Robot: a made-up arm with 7 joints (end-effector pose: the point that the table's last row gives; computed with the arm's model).
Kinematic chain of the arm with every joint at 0, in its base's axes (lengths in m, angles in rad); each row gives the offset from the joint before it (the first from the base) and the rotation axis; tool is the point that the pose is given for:
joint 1: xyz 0 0 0.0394 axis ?
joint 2: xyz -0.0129 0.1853 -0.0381 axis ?
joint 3: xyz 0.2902 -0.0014 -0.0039 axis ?
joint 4: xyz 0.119 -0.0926 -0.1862 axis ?
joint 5: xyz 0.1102 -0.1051 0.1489 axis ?
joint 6: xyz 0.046 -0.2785 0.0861 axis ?
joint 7: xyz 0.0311 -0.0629 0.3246 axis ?
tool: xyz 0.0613 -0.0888 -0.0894
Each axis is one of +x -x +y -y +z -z.
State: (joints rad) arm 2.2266 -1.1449 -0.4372 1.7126 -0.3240 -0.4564 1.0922
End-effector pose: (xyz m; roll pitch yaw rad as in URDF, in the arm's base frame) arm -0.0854 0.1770 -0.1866 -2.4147 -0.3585 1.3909
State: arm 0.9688 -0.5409 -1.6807 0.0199 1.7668 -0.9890 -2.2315
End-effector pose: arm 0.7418 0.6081 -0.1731 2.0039 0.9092 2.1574
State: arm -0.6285 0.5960 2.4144 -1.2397 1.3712 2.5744 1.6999
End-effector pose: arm 0.5470 -0.3940 -0.0941 -1.6989 0.0567 2.9323
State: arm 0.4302 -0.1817 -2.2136 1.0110 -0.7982 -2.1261 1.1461
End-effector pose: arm 0.0513 0.5632 -0.2363 2.9961 0.4900 0.2733
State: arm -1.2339 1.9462 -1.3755 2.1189 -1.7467 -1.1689 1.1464
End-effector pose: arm 0.0761 0.3536 -0.0783 -2.5089 0.4354 -0.2304
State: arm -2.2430 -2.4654 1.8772 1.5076 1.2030 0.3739 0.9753
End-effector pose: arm 0.0226 0.4035 0.4555 -0.5744 0.6121 0.7360
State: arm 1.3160 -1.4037 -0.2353 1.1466 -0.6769 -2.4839 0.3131
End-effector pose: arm 0.1207 0.3501 -0.2558 1.1003 0.8911 -2.5864
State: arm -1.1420 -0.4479 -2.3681 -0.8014 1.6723 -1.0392 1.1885
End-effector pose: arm 0.9591 0.0419 0.6543 -1.9650 0.1024 -1.2889
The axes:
joint 1: -x
joint 2: -z
joint 3: +x
joint 4: -z
joint 5: +y
joint 6: -z
joint 7: -z

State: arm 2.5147 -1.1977 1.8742 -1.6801 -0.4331 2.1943 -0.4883
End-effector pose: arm 0.4270 -0.9036 -0.2770 -0.6161 0.5956 -1.1872
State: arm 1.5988 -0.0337 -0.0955 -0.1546 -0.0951 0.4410 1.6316
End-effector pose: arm 0.5048 0.2947 0.3501 1.9111 -1.2510 2.9145
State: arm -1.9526 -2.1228 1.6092 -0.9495 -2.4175 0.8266 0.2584
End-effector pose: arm -0.7024 0.2061 0.8832 -2.7240 -1.0061 1.6330
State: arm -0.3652 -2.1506 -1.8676 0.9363 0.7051 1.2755 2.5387
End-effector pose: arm -0.4944 0.1072 0.5264 -1.0956 1.1169 2.2612
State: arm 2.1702 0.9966 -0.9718 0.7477 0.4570 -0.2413 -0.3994
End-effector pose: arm -0.0263 0.7082 -0.0808 2.8716 -1.0762 1.0458
